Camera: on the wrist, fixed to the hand. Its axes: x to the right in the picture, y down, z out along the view.
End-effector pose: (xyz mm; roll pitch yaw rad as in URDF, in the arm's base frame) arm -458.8 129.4 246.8 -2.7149 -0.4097 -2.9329
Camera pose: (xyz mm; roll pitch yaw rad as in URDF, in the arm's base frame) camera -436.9 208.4 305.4 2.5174 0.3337 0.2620
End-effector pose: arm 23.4 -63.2 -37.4 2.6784 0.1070 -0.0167
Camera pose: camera 23.0 -55.6 63.1 -2.8911 -0.1937 3.0975
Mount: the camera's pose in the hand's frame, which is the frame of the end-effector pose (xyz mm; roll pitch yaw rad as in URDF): -11.3 37.8 -92.7 -0.2175 0.0896 3.1269
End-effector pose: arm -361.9 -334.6 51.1 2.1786 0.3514 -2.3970
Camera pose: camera -338.4 -387.1 133.8 -2.3689 -0.4138 0.6734
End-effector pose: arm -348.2 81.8 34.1 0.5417 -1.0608 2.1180
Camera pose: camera -441.0 80.0 -5.0 -0.8803 1.1265 -1.1605
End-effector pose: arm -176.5 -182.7 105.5 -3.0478 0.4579 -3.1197
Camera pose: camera -206.6 -137.0 190.1 2.8180 -0.5456 0.0487
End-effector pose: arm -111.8 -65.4 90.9 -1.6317 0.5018 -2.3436
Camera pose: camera -162.0 18.9 68.2 1.3661 -0.4904 0.9004
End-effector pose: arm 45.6 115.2 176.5 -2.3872 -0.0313 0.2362
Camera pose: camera 54.7 23.7 217.8 2.1706 -0.0240 -2.8334
